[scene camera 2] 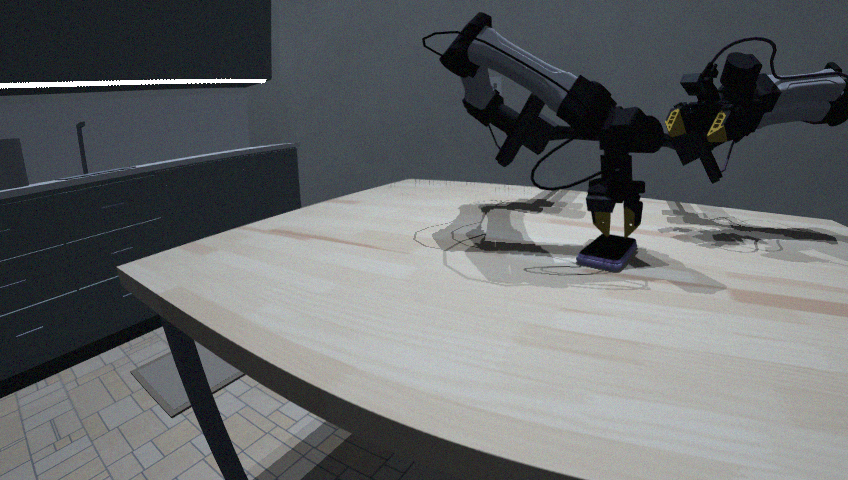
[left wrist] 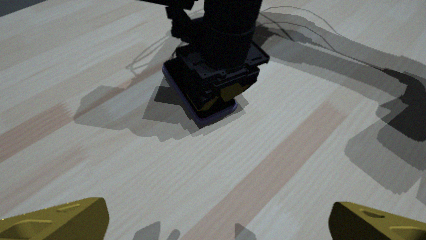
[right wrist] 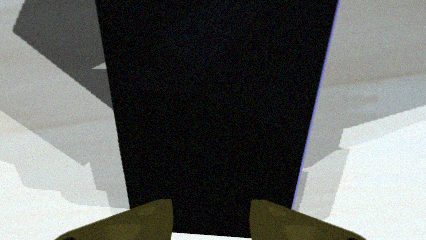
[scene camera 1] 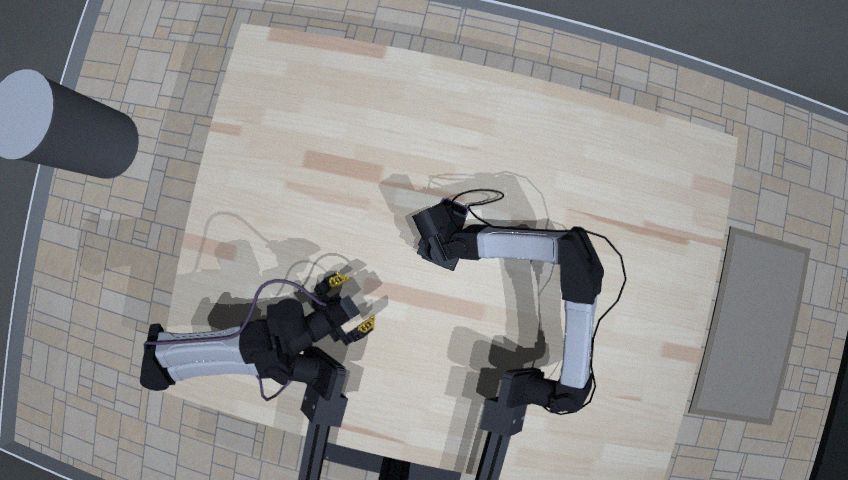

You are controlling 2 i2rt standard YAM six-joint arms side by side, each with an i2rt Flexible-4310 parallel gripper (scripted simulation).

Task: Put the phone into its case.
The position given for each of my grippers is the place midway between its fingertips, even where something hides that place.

Observation:
In view: my left gripper point(left wrist: 218, 210), my right gripper point(scene camera 2: 616, 237) and a black phone point(scene camera 2: 612, 249).
The black phone is seen too in the left wrist view point(left wrist: 173, 67) and in the right wrist view point(right wrist: 212, 111). My right gripper shows as well in the left wrist view point(left wrist: 214, 102) and in the right wrist view point(right wrist: 211, 209).

